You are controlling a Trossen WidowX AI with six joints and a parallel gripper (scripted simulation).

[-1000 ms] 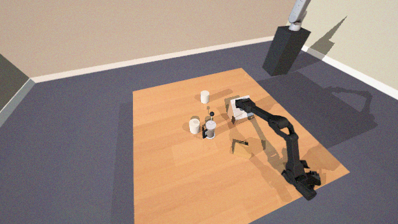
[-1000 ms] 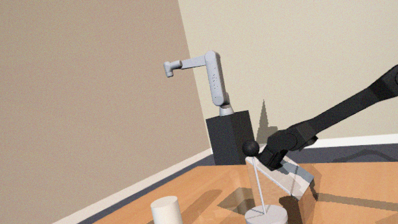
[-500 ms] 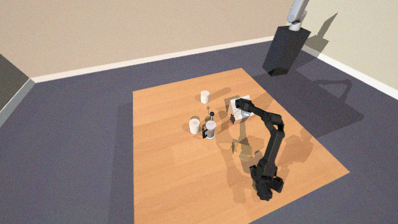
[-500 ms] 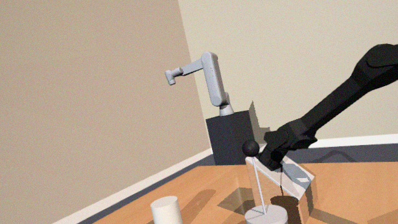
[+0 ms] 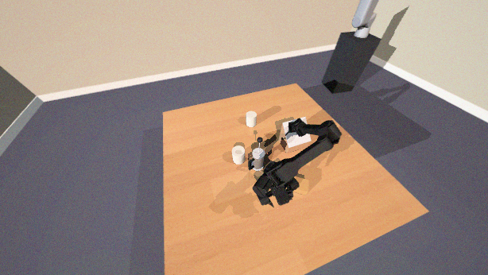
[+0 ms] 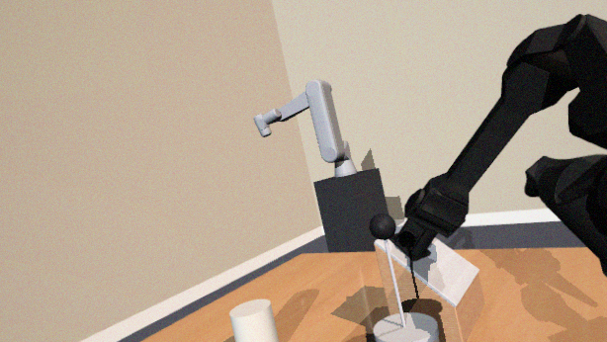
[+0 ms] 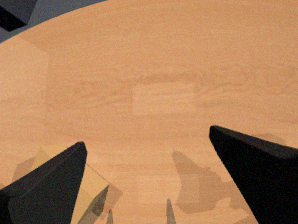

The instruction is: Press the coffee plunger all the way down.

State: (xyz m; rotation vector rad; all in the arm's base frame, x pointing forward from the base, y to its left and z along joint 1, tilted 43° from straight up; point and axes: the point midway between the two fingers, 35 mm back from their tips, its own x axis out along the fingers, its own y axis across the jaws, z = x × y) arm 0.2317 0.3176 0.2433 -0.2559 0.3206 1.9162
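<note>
My gripper tip is now 50 mm short of the coffee press, 270 mm to the left of it and 10 mm below it. Also, from my gripper tip: small box: 140 mm behind, 100 mm to the right, 90 mm below.
</note>
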